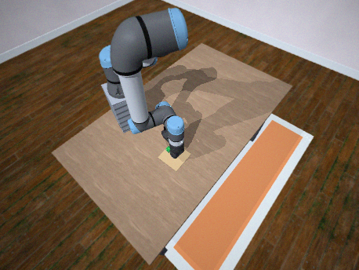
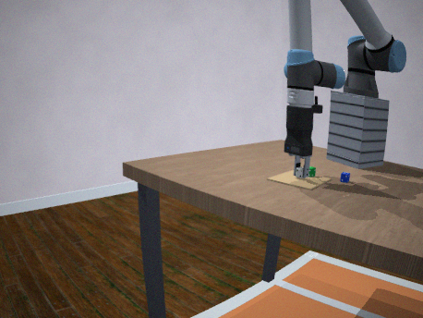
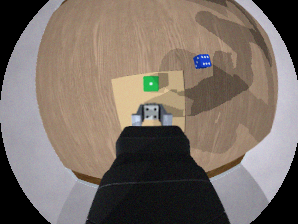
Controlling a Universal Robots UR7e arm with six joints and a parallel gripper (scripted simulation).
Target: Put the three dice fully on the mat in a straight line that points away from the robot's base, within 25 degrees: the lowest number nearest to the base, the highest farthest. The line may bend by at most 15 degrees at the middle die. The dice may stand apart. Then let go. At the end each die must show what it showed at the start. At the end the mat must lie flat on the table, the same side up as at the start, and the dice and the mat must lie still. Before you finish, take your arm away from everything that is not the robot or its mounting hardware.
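My gripper is now 10 mm above the white die. From my hand the other things lie so: tan mat: 30 mm below; then green die: 50 mm behind, 10 mm to the left, 10 mm below; then blue die: 80 mm behind, 110 mm to the left, 20 mm below.
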